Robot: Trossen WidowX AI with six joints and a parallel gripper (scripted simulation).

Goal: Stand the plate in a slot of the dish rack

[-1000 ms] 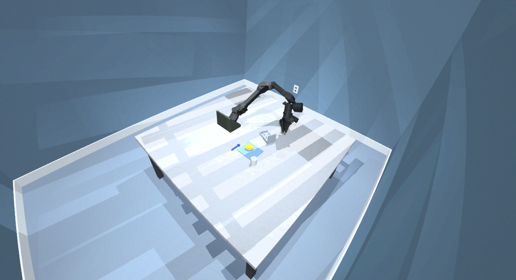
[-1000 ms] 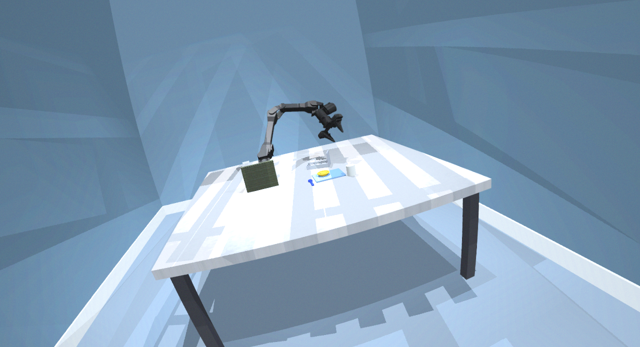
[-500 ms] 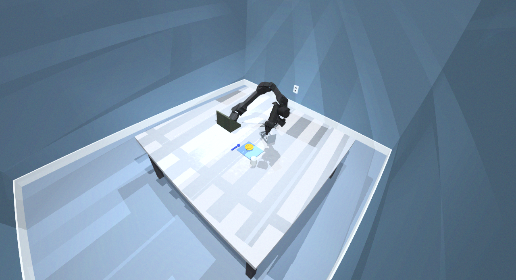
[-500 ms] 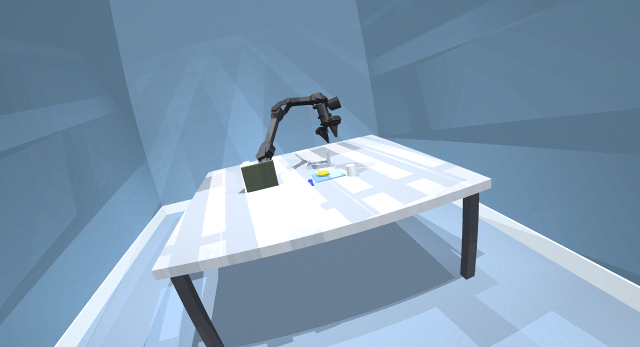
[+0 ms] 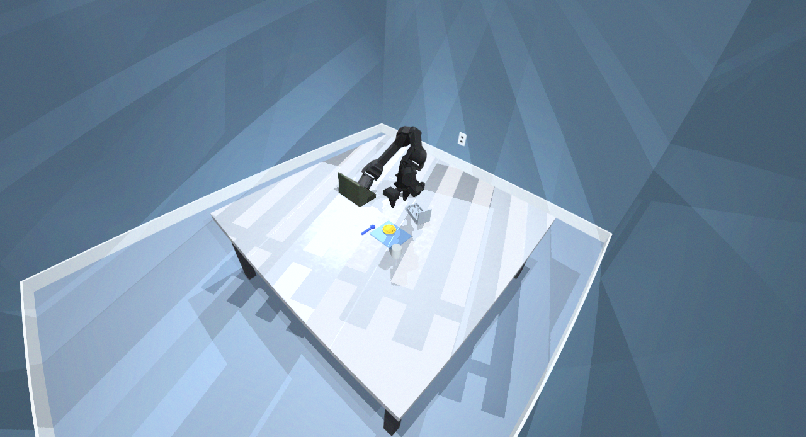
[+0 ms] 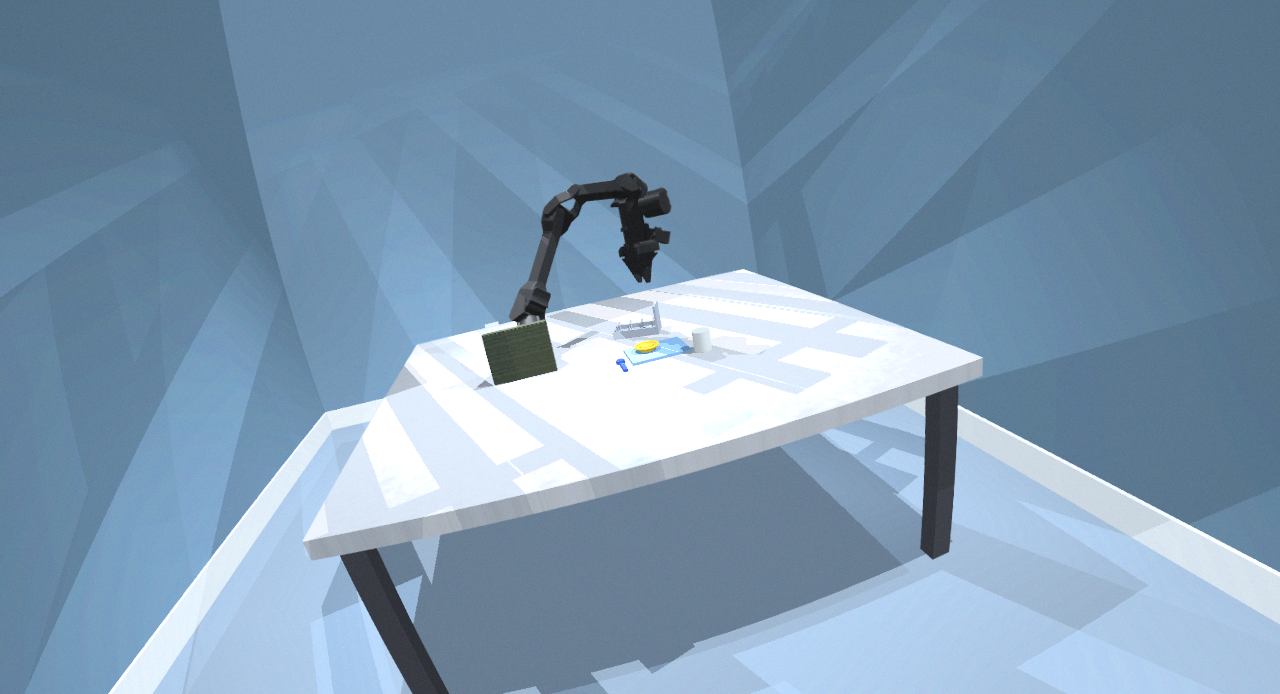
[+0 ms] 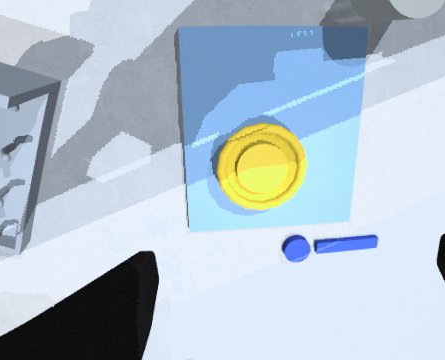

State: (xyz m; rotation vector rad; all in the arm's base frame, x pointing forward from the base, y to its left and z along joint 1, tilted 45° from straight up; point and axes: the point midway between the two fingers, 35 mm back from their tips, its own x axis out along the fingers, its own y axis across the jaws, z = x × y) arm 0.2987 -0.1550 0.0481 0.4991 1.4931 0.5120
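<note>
Now: the yellow plate 3 cm behind my gripper tip, 2 cm to the right of it and 16 cm below it. Also, from my gripper tip: white cup: 9 cm ahead, 11 cm to the right, 15 cm below; light blue mat: 1 cm behind, 3 cm to the right, 17 cm below; blue spoon: 11 cm behind, 7 cm to the right, 17 cm below.
</note>
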